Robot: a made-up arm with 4 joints.
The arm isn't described. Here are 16 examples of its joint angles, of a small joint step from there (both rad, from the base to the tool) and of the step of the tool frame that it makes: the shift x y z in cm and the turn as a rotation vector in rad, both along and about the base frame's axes.
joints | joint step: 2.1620 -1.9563 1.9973 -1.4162 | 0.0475 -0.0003 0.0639 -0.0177
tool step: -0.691 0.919 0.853 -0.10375 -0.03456 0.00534
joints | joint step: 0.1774 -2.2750 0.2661 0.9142 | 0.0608 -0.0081 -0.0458 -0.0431
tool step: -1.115 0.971 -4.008 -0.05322 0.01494 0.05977
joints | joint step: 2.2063 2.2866 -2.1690 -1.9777 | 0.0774 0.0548 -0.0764 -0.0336
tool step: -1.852 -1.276 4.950 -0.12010 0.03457 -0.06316
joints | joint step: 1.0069 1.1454 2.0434 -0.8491 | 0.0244 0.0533 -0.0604 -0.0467
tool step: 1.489 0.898 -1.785 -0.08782 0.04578 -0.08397
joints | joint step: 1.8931 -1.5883 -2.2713 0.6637 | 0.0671 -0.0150 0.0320 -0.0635
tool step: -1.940 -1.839 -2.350 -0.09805 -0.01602 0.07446
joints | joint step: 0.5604 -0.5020 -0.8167 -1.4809 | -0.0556 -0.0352 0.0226 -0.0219
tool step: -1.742 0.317 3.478 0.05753 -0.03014 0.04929
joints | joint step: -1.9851 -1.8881 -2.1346 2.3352 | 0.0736 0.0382 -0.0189 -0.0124
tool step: 0.691 3.863 2.118 -0.05355 -0.00943 0.02615
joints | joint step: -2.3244 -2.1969 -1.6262 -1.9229 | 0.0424 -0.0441 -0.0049 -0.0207
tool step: 0.522 3.142 2.313 -0.03776 0.04182 -0.04950
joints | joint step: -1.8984 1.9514 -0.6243 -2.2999 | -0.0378 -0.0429 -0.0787 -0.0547
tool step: -0.601 -3.247 -0.633 -0.05105 0.03794 -0.06770
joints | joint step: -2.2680 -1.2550 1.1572 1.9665 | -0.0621 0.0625 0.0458 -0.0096
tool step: -0.130 -0.967 -0.149 0.02024 -0.06169 0.04060
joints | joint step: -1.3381 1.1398 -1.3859 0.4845 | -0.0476 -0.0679 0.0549 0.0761
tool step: 0.450 -3.618 4.624 0.08944 -0.03674 0.01445
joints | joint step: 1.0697 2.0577 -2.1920 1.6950 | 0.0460 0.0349 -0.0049 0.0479
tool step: 0.437 -0.361 -0.226 -0.06379 0.01430 -0.07570
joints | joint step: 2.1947 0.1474 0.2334 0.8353 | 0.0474 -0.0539 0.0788 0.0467
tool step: -0.617 -1.325 5.673 -0.08255 0.10681 0.00254
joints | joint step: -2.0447 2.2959 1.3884 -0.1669 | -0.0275 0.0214 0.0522 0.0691
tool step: -0.987 -0.280 -2.955 0.07339 0.04586 -0.02874
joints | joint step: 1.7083 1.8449 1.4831 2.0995 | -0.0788 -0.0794 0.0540 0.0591
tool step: 0.828 -1.579 -0.780 0.13205 0.00454 0.13869
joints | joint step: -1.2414 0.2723 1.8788 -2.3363 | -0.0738 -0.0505 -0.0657 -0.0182
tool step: -1.133 -3.465 0.032 0.05291 0.05034 -0.04959
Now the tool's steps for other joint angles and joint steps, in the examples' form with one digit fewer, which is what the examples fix.
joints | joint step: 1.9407 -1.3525 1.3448 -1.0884 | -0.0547 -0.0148 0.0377 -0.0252
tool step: 0.05 2.42 -0.79 0.0189 0.0089 -0.0136
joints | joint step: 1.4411 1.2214 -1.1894 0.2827 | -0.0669 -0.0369 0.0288 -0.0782
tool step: 3.17 6.40 -3.11 0.1045 -0.0353 0.1048
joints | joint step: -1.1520 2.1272 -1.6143 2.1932 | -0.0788 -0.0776 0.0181 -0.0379
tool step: -1.19 -2.45 0.99 0.0951 -0.0355 -0.1102
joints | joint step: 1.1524 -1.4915 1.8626 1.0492 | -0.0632 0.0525 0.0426 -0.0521
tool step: -1.34 0.15 0.06 0.0191 0.0341 -0.0969
